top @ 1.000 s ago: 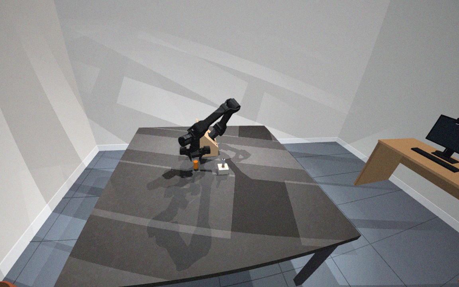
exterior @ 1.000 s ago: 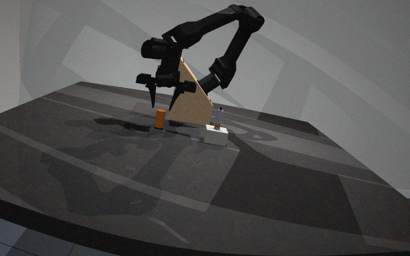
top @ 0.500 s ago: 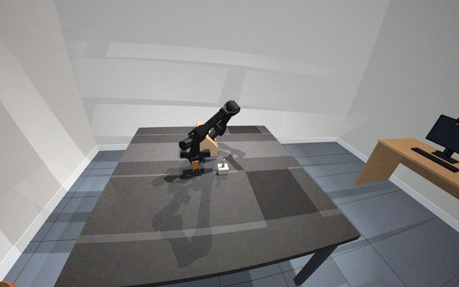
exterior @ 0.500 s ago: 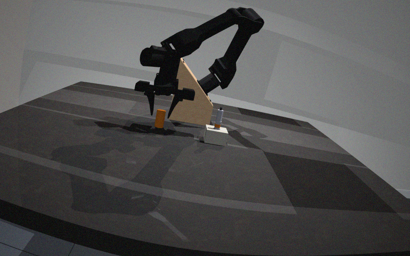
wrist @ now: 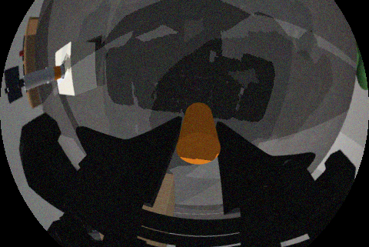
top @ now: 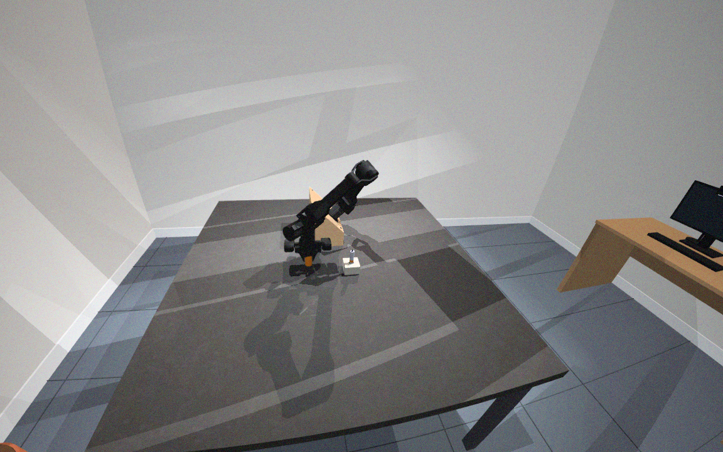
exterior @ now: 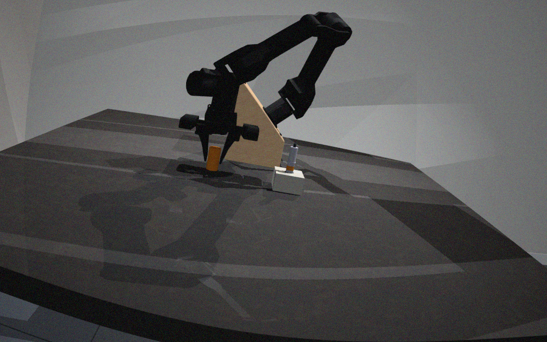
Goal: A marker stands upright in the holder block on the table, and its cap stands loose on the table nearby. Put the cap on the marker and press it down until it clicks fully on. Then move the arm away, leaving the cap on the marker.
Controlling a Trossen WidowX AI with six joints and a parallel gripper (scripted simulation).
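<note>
The white holder block is 170 mm to the left of my gripper tip and 50 mm ahead of it. Round my gripper tip: orange cap 10 mm above.
</note>
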